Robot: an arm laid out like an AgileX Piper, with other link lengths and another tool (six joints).
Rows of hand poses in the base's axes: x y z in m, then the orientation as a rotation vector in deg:
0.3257, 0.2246, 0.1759, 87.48, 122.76, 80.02
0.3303, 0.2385, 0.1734, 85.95, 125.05, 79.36
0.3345, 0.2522, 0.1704, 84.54, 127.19, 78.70
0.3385, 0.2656, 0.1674, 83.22, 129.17, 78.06
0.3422, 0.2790, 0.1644, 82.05, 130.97, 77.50
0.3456, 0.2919, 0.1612, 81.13, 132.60, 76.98
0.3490, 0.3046, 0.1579, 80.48, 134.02, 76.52
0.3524, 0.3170, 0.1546, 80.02, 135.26, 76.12
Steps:
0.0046, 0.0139, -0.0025, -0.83, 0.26, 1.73
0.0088, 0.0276, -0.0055, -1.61, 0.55, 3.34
0.0128, 0.0410, -0.0085, -2.33, 0.84, 4.84
0.0165, 0.0544, -0.0115, -2.95, 1.13, 6.21
0.0199, 0.0673, -0.0147, -3.45, 1.50, 7.41
0.0233, 0.0800, -0.0180, -3.85, 1.94, 8.41
0.0267, 0.0924, -0.0213, -4.15, 2.39, 9.25

